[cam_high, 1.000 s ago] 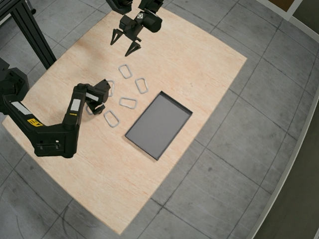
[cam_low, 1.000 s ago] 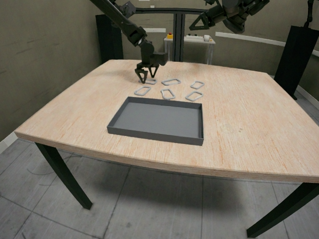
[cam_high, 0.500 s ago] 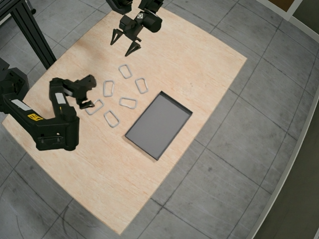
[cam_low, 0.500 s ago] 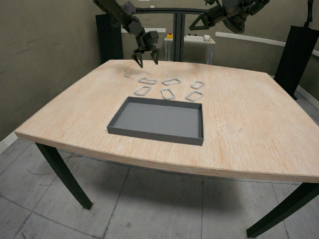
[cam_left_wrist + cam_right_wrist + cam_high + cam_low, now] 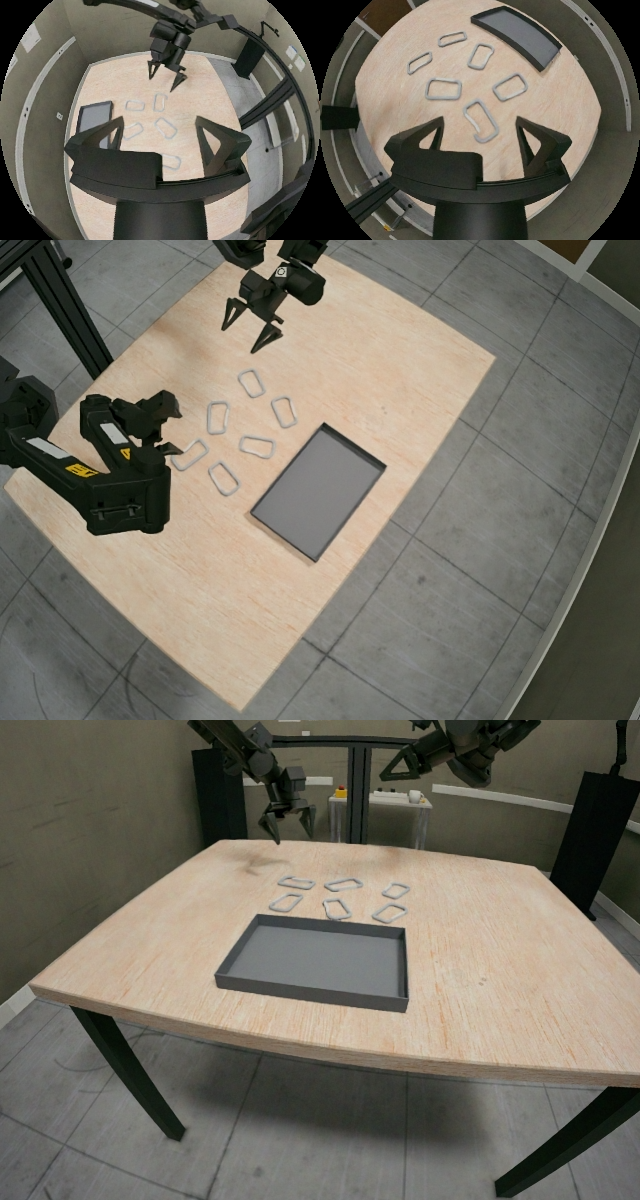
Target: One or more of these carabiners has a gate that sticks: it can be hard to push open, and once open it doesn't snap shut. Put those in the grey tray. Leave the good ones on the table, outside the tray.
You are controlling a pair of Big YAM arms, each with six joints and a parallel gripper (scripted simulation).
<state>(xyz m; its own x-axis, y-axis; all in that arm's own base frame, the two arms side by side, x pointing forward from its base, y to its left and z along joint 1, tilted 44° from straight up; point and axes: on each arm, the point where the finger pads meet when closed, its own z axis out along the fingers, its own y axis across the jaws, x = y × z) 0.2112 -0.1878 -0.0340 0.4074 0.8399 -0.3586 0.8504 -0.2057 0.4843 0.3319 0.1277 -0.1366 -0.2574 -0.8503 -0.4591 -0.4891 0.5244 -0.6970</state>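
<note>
Now: the grey tray 310 mm ahead of my right hand, 160 mm to the left of it and 120 mm below it.
</note>
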